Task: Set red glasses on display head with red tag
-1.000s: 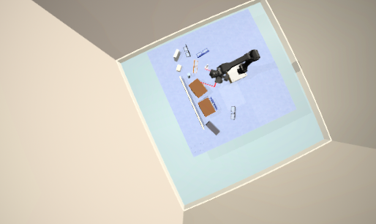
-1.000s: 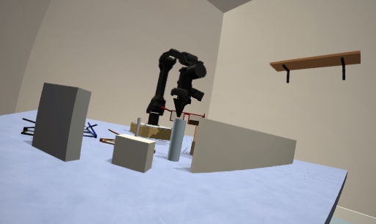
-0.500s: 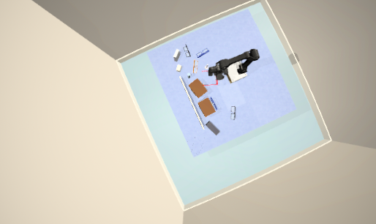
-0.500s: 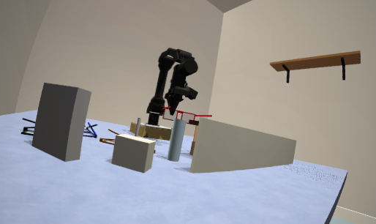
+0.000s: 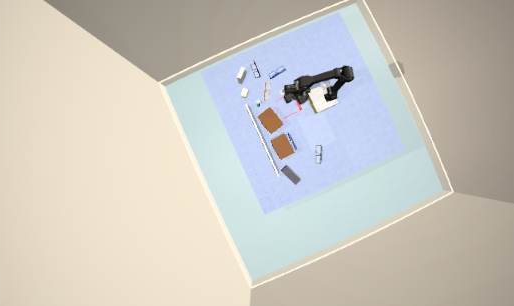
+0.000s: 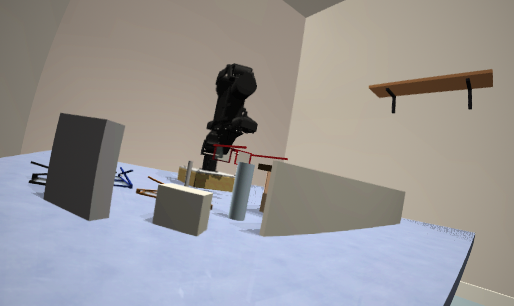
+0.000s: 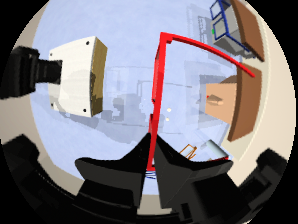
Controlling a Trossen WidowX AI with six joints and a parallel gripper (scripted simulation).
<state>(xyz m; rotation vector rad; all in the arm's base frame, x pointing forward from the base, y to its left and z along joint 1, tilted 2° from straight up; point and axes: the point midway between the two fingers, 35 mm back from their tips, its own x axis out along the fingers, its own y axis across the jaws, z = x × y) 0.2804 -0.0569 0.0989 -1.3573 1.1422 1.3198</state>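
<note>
Now: the tan display head 200 mm ahead of my gripper tip, 90 mm to the left of it and 70 mm below it. From my gripper tip the other things lie so: tall grey block 320 mm ahead, 310 mm to the right, 70 mm below; then beige box 340 mm ahead, 180 mm to the right, 100 mm below; then long beige wall 330 mm ahead, 230 mm to the left, 70 mm below.
</note>
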